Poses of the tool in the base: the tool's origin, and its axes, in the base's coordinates. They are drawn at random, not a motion.
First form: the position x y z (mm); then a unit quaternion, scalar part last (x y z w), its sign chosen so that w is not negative.
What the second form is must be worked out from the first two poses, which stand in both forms.
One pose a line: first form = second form
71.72 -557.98 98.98 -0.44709 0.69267 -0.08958 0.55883 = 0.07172 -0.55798 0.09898 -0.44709 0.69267 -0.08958 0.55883
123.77 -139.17 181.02 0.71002 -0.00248 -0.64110 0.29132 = 0.12377 -0.13917 0.18102 0.71002 -0.00248 -0.64110 0.29132
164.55 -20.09 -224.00 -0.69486 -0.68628 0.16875 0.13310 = 0.16455 -0.02009 -0.22400 -0.69486 -0.68628 0.16875 0.13310
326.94 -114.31 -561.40 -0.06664 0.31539 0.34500 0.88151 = 0.32694 -0.11431 -0.56140 -0.06664 0.31539 0.34500 0.88151
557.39 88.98 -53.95 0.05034 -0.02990 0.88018 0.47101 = 0.55739 0.08898 -0.05395 0.05034 -0.02990 0.88018 0.47101
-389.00 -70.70 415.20 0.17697 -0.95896 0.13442 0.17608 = -0.38900 -0.07070 0.41520 0.17697 -0.95896 0.13442 0.17608
